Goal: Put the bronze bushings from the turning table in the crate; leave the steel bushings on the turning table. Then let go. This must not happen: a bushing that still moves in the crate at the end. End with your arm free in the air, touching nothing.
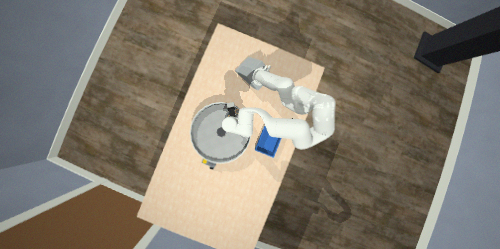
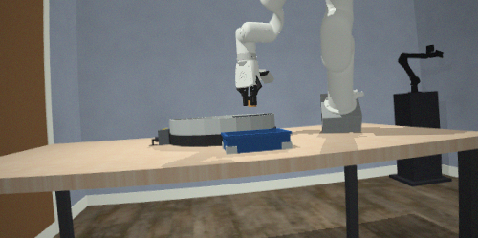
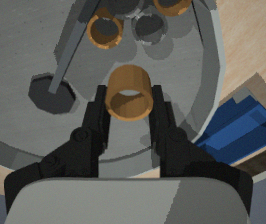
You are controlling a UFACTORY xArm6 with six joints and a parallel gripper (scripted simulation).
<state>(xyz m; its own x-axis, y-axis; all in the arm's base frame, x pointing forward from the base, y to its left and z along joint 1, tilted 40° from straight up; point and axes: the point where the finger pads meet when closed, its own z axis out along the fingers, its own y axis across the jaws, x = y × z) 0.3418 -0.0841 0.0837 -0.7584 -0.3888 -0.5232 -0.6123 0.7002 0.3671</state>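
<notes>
Now: hand 2 cm short of the blue crate, 29 cm to the right of it and 13 cm above it. Round my hand: grey turning table (11 cm ahead, 5 cm to the right, 10 cm below).
</notes>
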